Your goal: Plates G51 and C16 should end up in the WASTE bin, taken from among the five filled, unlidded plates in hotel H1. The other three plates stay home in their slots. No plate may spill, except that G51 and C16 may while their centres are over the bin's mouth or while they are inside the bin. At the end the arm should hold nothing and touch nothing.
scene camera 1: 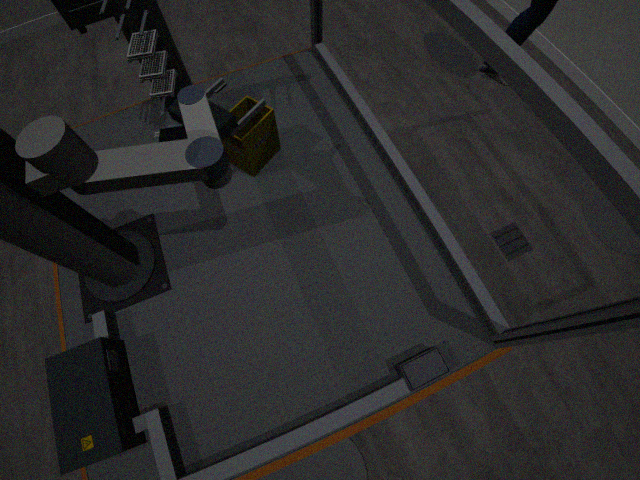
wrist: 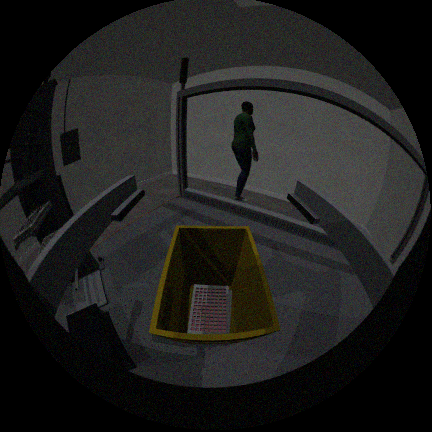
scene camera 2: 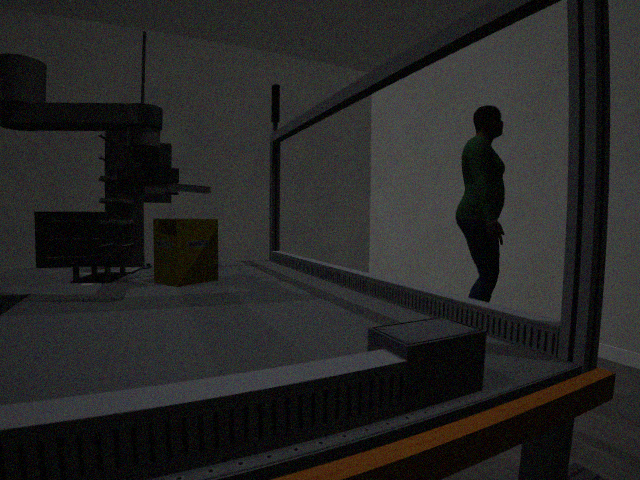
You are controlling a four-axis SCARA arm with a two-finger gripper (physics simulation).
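Pixels of known places: gripper, fingertip midpoint: (scene camera 1: 243, 90) (wrist: 217, 182) (scene camera 2: 192, 190); arm's base, origin of the base link: (scene camera 1: 122, 266).
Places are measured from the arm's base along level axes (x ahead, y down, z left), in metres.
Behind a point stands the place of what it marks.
My gripper (scene camera 1: 235, 98) @(x 0.589, y -0.303, z 0.243 m) (scene camera 2: 193, 188) @(x 0.589, y -0.303, z 0.243 m) (wrist: 217, 182) @(x 0.589, y -0.303, z 0.243 m) is open and empty, high above the mouth of the yellow WASTE bin (scene camera 1: 258, 147) @(x 0.580, y -0.121, z 0.171 m) (scene camera 2: 186, 253) @(x 0.560, y -0.110, z 0.158 m) (wrist: 257, 300) @(x 0.567, y -0.186, z 0.168 m). One finger stands on each side of the mouth in the wrist view. A plate (wrist: 210, 309) @(x 0.566, y -0.046, z 0.232 m) with pinkish wells lies low inside the bin; its label cannot be read. Hotel H1 (scene camera 1: 173, 51) @(x 0.426, y -0.275, z 0.583 m) is the dark upright rack at the upper left in scene camera 1. Three plates show on its shelves: an upper one (scene camera 1: 142, 43) @(x 0.349, y -0.362, z 0.535 m), a middle one (scene camera 1: 153, 65) @(x 0.348, y -0.283, z 0.528 m) and a lower one (scene camera 1: 162, 83) @(x 0.346, y -0.207, z 0.529 m). Their labels are unreadable.
A black block (scene camera 1: 173, 134) @(x 0.308, y -0.072, z 0.413 m) (wrist: 100, 340) @(x 0.337, y -0.073, z 0.348 m) stands beside the bin, partly under the arm. A fence rail (scene camera 1: 413, 180) @(x 1.031, y -0.060, z -0.128 m) (scene camera 2: 413, 294) @(x 1.004, y -0.047, z -0.341 m) runs behind the bin. A person (scene camera 2: 483, 180) (wrist: 243, 135) stands beyond it. A grey box (scene camera 1: 423, 367) @(x 0.747, y -0.088, z -0.663 m) (scene camera 2: 429, 335) @(x 0.736, y -0.088, z -0.687 m) sits at the front corner.
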